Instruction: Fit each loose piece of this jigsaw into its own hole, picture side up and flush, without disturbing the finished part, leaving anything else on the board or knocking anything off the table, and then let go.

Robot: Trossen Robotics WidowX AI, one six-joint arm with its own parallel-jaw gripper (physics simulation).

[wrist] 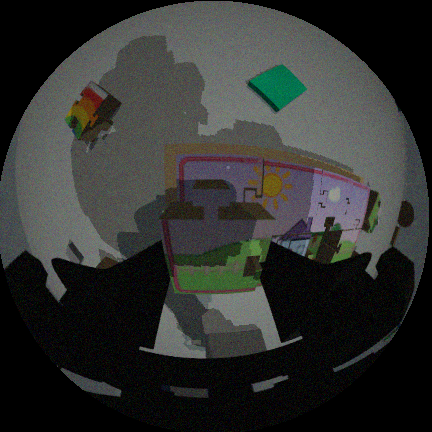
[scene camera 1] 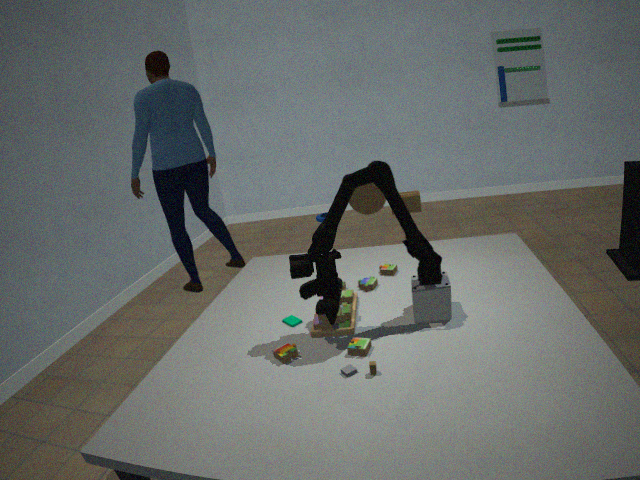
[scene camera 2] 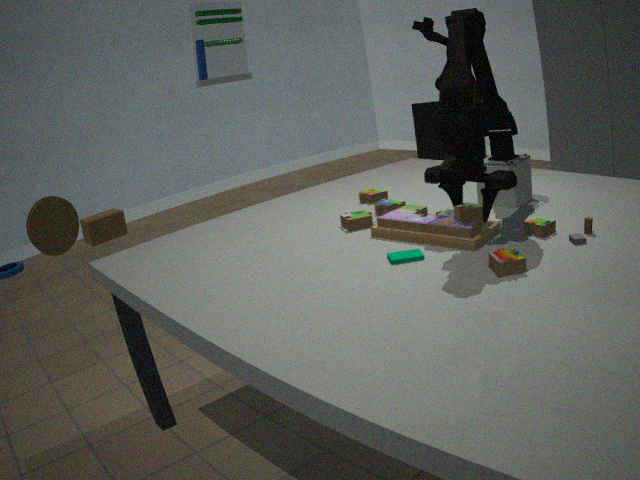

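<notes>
My gripper (scene camera 1: 329, 316) (scene camera 2: 471, 214) (wrist: 213, 239) is shut on a jigsaw piece (scene camera 2: 468, 213) (wrist: 212, 272) with purple sky, green hill and a red border line. The piece is picture side up, above the near end of the wooden board (scene camera 1: 332, 333) (scene camera 2: 423, 237) (wrist: 220, 148). In scene camera 2 it stands higher than the fitted pieces; its underside is hidden. The fitted part (scene camera 2: 408, 217) (wrist: 287, 187) shows a sun and a house. Loose pieces lie on the table: a rainbow one (scene camera 1: 285, 352) (scene camera 2: 507, 262) (wrist: 86, 111), another (scene camera 1: 359, 346) (scene camera 2: 540, 226), and several behind the board (scene camera 1: 368, 283) (scene camera 2: 373, 195).
A green tile (scene camera 1: 292, 320) (scene camera 2: 405, 256) (wrist: 277, 87) lies beside the board. A grey block (scene camera 1: 348, 370) (scene camera 2: 577, 239) and a small wooden block (scene camera 1: 372, 367) (scene camera 2: 588, 225) are near a loose piece. The robot's base (scene camera 1: 431, 299) stands on the table. A person (scene camera 1: 173, 124) is beyond the table.
</notes>
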